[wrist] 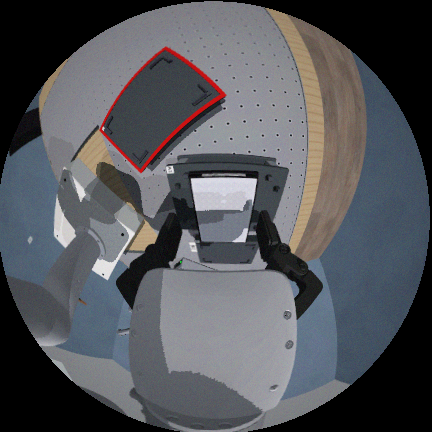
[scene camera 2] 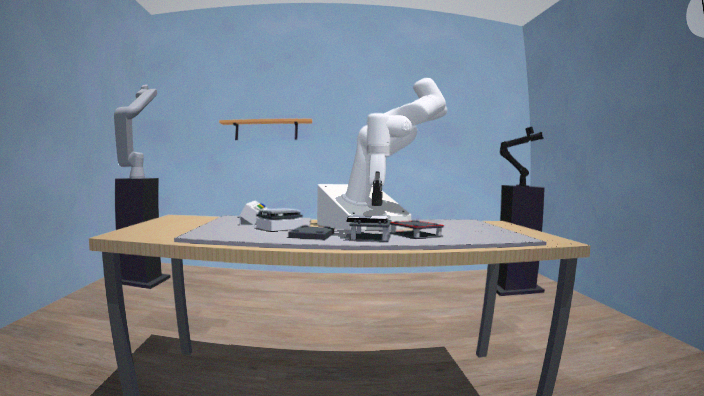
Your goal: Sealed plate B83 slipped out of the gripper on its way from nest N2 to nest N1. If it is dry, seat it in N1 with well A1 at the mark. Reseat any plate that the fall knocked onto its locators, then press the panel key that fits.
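Frame: origin at the arm's base, x ahead, y left, z up, level; centimetres.
Seen in the pictures: gripper, fingertip midpoint: (wrist: 217, 221) (scene camera 2: 377, 204); arm's base, origin of the base link: (wrist: 89, 242) (scene camera 2: 356, 199).
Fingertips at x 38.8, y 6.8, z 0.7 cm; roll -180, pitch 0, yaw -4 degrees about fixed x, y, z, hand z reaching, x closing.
Observation:
Offsets run from my fingertips to a thing's top centre. "spot": to the spot under its first point.
The sealed plate {dx +0.3, dy -2.9, dz -3.9 cm} (scene camera 2: 367, 219) (wrist: 223, 195) has a glossy pale film with grey reflections. It lies crosswise over nest N1 {dx +1.0, dy -1.7, dz -4.4 cm} (scene camera 2: 370, 226) (wrist: 281, 177), overhanging its side toward nest N2 {dx -0.3, dy -20.9, dz -8.1 cm} (scene camera 2: 311, 232) (wrist: 227, 253). Whether the film is dry cannot be told. Locators show at both ends of N1, and a small A1 tag {spot: dx -5.8, dy +4.4, dz -5.4 cm} (wrist: 170, 170) is at its corner. No plate shows on N2. My gripper (scene camera 2: 377, 204) (wrist: 217, 221) is open and empty above N1, its fingers at either side of the plate in the wrist view. The key panel {dx -30.7, dy -47.9, dz -2.4 cm} (scene camera 2: 252, 212) stands at the left in the scene view.
A red-rimmed raised platform {dx -7.6, dy +14.1, dz -6.3 cm} (scene camera 2: 419, 224) (wrist: 160, 107) with corner locators stands right of N1 in the scene view. A device with a dark top {spot: dx -8.8, dy -33.4, dz -6.7 cm} (scene camera 2: 279, 219) stands left of N2, near the panel. The robot base (scene camera 2: 332, 205) (wrist: 122, 235) is behind N1.

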